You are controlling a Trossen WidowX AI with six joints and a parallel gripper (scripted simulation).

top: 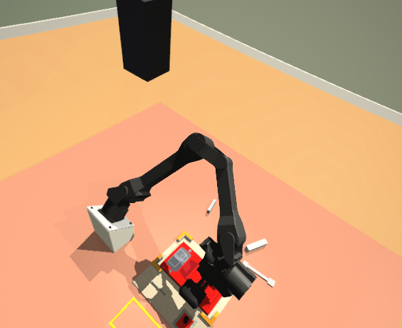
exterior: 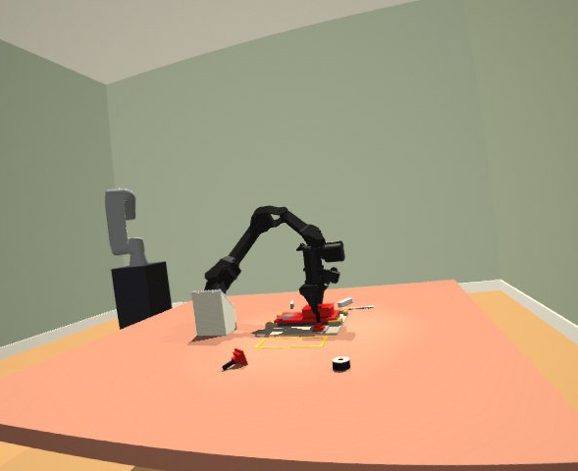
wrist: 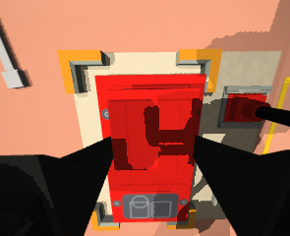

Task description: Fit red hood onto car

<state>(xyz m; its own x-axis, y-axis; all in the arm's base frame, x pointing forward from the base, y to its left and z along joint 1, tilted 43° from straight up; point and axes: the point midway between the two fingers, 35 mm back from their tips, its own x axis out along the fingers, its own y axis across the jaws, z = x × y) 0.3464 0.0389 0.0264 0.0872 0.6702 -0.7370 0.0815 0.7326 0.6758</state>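
Right now the red hood is 10 mm above my gripper tip. Round my gripper tip: cream jig: 30 mm below, 30 mm behind, 10 mm to the right; black wheel: 390 mm to the right, 100 mm ahead, 30 mm below; grey engine block: 10 mm to the left, 10 mm below.
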